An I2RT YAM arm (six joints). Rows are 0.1 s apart.
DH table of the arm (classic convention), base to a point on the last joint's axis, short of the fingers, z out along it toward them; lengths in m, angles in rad. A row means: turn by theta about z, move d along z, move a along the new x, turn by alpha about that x. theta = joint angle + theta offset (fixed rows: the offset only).
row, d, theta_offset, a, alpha
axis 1, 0.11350, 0.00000, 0.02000, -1.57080
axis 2, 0.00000, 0.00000, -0.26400, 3.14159
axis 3, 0.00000, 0.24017, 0.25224, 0.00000
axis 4, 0.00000, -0.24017, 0.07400, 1.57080
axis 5, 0.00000, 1.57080, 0.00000, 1.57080
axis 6, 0.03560, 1.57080, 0.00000, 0.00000
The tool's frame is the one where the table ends.
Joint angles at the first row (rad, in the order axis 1, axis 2, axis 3, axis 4, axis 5, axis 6):
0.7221 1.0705 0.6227 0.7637 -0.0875 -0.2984
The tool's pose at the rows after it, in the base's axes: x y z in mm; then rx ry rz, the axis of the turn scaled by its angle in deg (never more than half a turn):
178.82, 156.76, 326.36, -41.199, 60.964, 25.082
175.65, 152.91, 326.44, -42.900, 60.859, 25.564
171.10, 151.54, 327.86, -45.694, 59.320, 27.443
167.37, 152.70, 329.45, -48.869, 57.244, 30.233
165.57, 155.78, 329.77, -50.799, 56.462, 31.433
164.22, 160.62, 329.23, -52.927, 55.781, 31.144
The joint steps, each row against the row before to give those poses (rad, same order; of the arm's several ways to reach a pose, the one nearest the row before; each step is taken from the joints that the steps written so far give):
-0.0238 -0.0338 -0.0130 -0.0346 -0.0562 0.0031
-0.0090 -0.0271 -0.0061 -0.0344 -0.0339 -0.0060
-0.0013 -0.0215 -0.0023 -0.0207 -0.0609 -0.0055
0.0034 -0.0079 0.0029 -0.0083 -0.0728 0.0000
0.0114 0.0031 0.0063 -0.0112 -0.0277 -0.0080
0.0189 0.0089 0.0086 -0.0166 -0.0075 -0.0321

